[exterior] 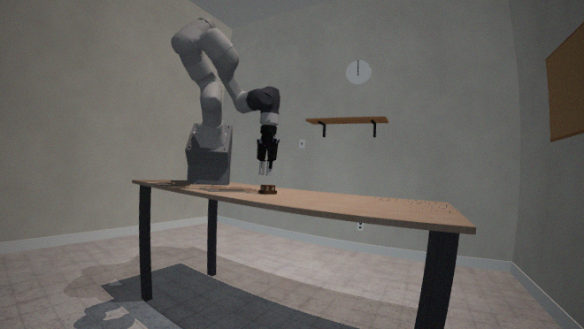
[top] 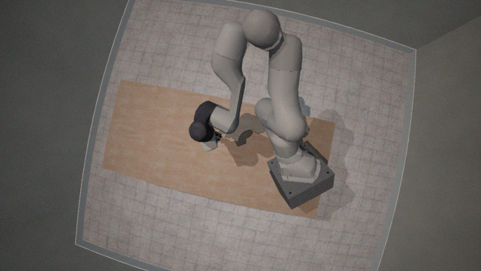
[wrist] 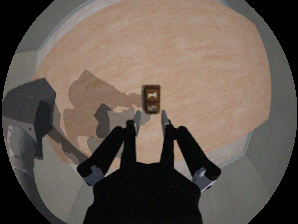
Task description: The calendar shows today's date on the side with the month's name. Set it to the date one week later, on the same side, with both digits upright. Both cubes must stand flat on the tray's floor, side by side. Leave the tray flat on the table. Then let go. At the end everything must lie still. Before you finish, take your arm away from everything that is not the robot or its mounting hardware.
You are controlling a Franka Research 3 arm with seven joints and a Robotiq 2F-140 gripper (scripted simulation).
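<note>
Right now my hand is 90 mm above the calendar cube.
</note>
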